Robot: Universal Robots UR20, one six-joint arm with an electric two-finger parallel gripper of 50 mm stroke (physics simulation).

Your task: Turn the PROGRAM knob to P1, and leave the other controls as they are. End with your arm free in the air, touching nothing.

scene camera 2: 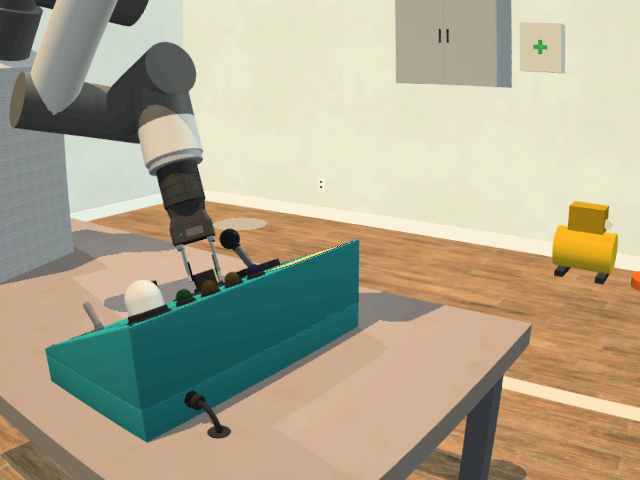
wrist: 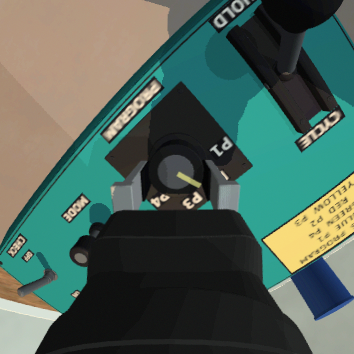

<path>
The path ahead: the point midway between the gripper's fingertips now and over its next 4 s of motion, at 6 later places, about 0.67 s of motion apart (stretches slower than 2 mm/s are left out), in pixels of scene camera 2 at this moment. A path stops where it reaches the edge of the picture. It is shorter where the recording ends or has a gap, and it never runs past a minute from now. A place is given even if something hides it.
My gripper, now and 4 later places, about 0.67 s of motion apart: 205,277; 206,277; 197,245; 193,231; 187,206
</path>
